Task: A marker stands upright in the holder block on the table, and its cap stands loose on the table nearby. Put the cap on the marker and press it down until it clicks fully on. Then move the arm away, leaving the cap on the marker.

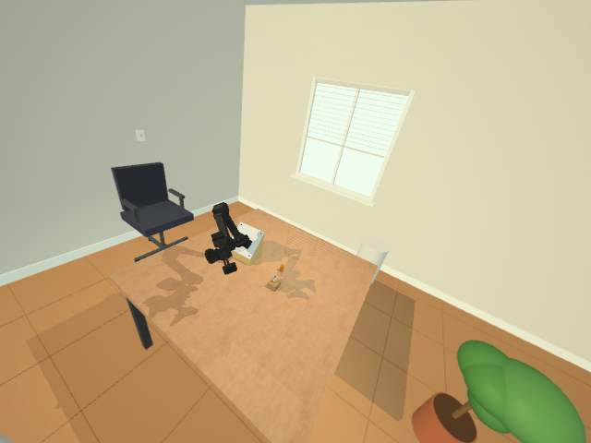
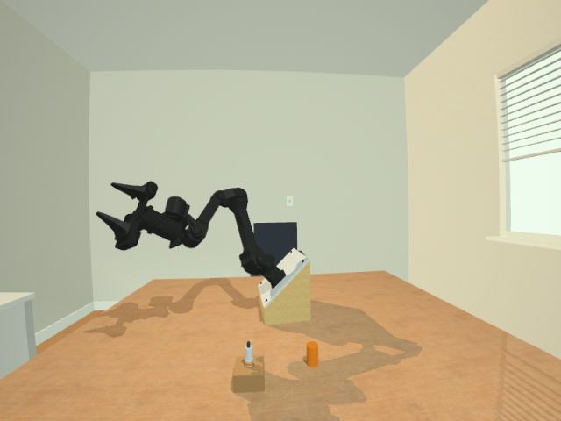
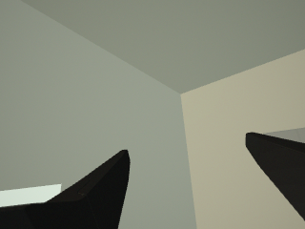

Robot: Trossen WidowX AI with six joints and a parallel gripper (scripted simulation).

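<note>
My gripper tip is now 6 cm short of the orange cap, 48 cm to the right of it and 38 cm above it. The rest, counted from my gripper tip: holder block 9 cm ahead, 33 cm to the left, 39 cm below.
</note>
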